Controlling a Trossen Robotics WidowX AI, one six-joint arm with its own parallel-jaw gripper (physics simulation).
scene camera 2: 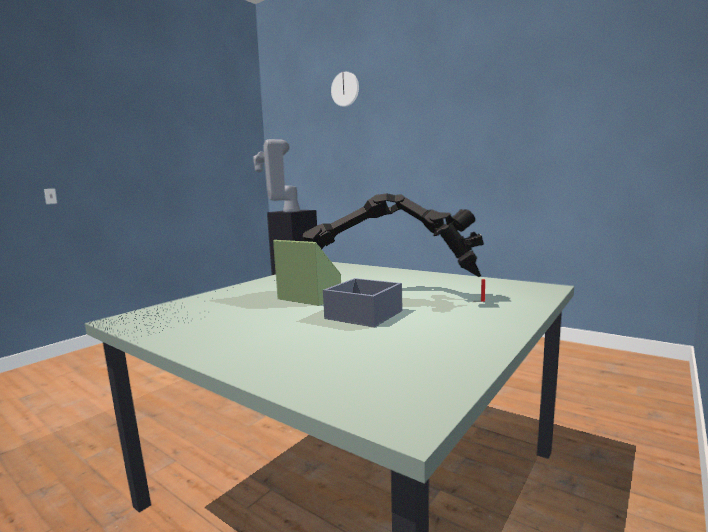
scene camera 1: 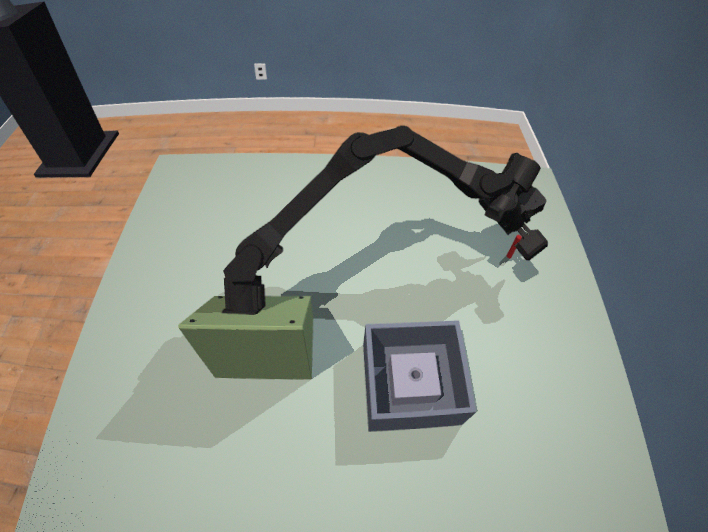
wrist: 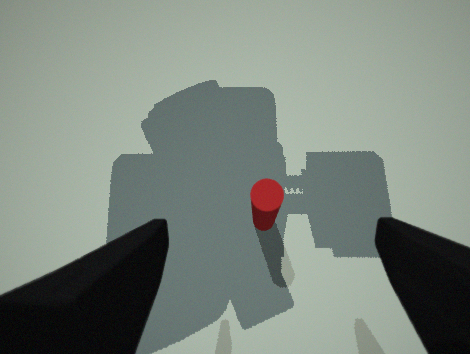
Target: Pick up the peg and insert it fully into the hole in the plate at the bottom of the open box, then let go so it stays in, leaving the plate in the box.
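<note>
The red peg stands upright on the table. My gripper is open and empty. It is tilted, with its fingertips just above the peg's top in the second scene view. In the wrist view the peg's round top shows between the two widely spaced fingers. The open grey box stands on the table, apart from the peg. The pale plate lies at the box's bottom, with a round hole near its middle. The plate is hidden by the walls in the second scene view.
The arm is mounted on a green block, left of the box. The box's raised walls surround the plate. The pale green table has its far right edge beyond the peg. A black pedestal stands on the floor past the table.
</note>
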